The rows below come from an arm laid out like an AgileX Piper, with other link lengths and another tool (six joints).
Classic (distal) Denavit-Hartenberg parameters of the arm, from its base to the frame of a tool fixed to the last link. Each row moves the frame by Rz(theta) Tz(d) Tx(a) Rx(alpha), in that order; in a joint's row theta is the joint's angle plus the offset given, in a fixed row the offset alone. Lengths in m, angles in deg.
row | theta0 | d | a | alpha
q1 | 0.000 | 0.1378 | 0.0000 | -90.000
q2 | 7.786 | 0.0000 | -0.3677 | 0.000
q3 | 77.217 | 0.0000 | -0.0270 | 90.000
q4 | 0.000 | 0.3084 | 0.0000 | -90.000
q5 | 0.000 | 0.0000 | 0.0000 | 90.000
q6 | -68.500 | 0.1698 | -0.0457 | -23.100
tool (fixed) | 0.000 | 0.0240 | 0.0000 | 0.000
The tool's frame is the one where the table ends.
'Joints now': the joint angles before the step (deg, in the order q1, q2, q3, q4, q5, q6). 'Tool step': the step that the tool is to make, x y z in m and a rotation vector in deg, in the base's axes. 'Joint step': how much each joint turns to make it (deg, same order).
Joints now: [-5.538 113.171 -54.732 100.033 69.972 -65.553]
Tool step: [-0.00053 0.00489 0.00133 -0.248 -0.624 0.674]
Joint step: [0.582 -0.001 -0.334 -0.070 -0.042 -0.341]
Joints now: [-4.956 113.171 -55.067 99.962 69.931 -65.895]
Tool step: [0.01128 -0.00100 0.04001 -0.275 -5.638 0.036]
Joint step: [-0.001 -2.261 -4.460 -0.291 -0.001 1.167]
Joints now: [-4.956 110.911 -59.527 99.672 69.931 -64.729]
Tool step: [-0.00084 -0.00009 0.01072 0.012 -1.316 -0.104]
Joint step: [-0.001 -1.008 -0.409 0.122 -0.001 0.116]
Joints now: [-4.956 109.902 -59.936 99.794 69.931 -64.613]
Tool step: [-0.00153 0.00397 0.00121 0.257 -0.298 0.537]
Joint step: [0.469 0.000 0.002 0.234 0.290 -0.245]
